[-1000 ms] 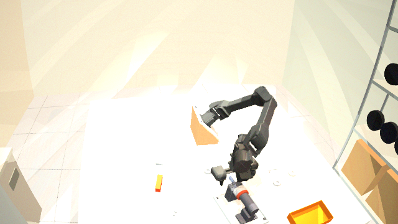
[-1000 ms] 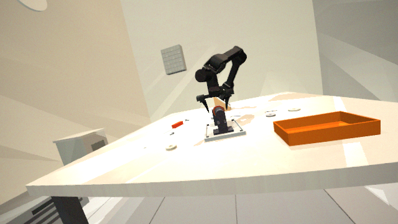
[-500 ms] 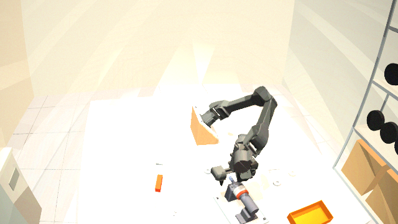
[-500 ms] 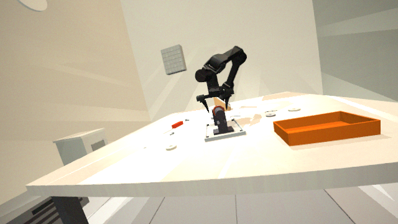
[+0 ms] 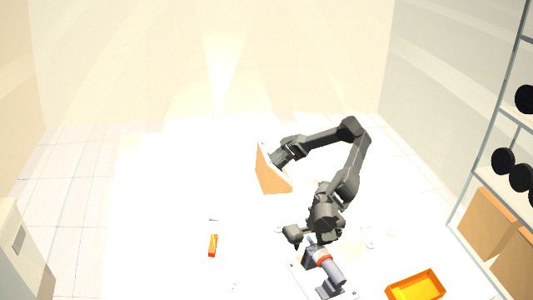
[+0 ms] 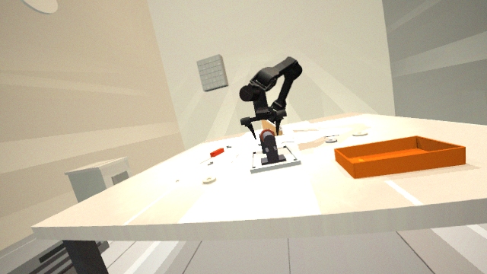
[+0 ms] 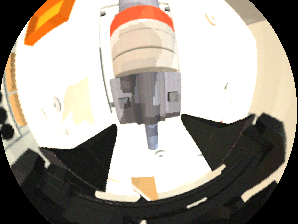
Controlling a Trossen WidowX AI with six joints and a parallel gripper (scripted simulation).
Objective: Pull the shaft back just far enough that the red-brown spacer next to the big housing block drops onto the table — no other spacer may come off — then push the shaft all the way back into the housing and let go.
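The grey-blue shaft lies 60 mm ahead of my gripper tip, 20 mm above it and 10 mm to the left of it. From my gripper tip the other things lie so: red-brown spacer 90 mm ahead, 20 mm above, 10 mm to the left; orange tray 290 mm to the left, 290 mm ahead, 50 mm below.
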